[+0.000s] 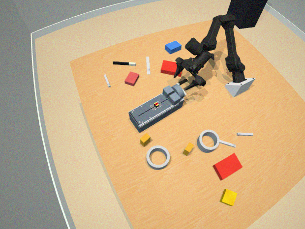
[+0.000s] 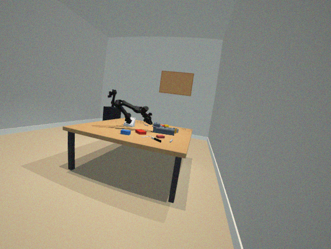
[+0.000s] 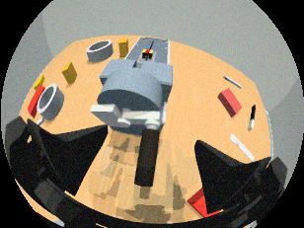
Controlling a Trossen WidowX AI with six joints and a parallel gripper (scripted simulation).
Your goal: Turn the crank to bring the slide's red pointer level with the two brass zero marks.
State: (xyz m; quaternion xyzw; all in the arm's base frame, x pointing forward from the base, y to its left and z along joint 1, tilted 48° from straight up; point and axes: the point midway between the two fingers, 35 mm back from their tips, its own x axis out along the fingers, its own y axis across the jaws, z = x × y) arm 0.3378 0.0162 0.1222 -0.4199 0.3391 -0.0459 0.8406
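My gripper tip is now 2 cm past the dark crank handle. The rest, counted from my gripper tip: red block (19 cm ahead, 18 cm to the right, 8 cm below); red pointer (15 cm ahead, 7 cm to the left, 1 cm below); black marker (31 cm to the right, 19 cm ahead, 8 cm below).
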